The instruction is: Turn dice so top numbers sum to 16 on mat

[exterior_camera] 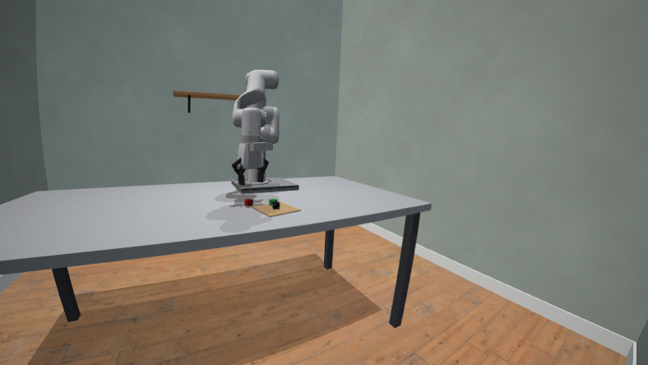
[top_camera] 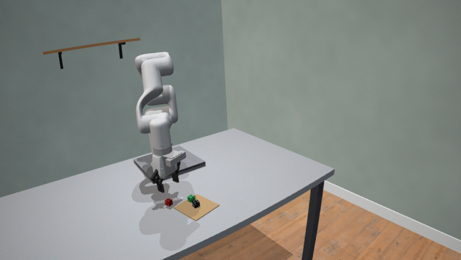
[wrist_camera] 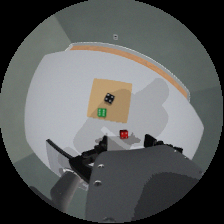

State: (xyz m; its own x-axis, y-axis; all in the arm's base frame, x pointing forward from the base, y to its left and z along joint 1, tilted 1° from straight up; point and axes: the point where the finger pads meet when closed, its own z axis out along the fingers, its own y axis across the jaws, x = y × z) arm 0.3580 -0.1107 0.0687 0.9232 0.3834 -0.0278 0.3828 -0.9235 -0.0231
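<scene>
The red die is 90 mm below my hand, 10 mm to the right of it and 10 mm behind it. Also, from my hand: black die: 90 mm below, 80 mm to the left, 80 mm ahead; tan mat: 100 mm below, 80 mm to the left, 80 mm ahead; green die: 90 mm below, 80 mm to the left, 30 mm ahead.
</scene>
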